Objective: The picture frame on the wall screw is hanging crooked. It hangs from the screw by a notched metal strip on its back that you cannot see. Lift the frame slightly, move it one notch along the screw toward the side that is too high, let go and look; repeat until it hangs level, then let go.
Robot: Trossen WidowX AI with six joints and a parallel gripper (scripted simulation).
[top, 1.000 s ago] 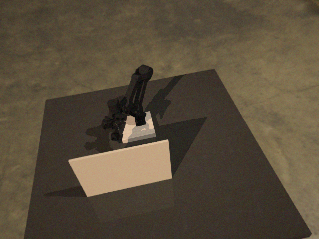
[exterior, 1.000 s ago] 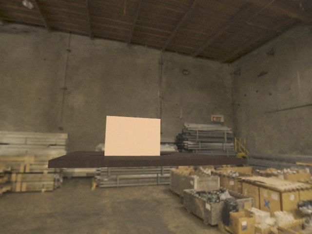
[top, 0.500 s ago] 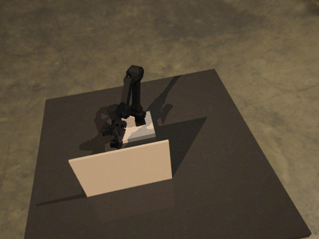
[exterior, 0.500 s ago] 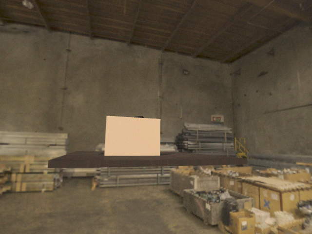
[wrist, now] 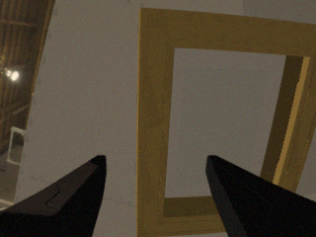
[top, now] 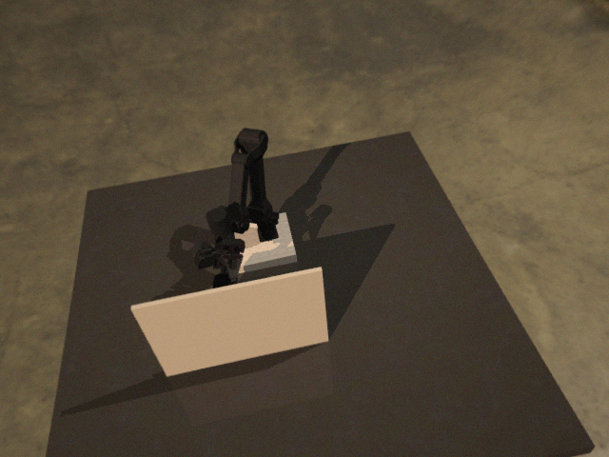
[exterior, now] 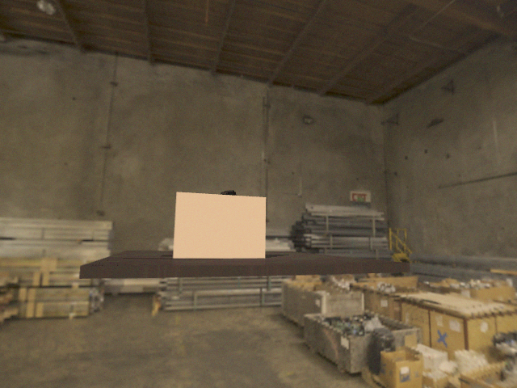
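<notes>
The yellow picture frame lies 50 mm ahead of my gripper tip, 20 mm to the right of it and 50 mm below it. The rest, counted from my gripper tip: wall panel: 60 mm ahead, 70 mm below.
</notes>
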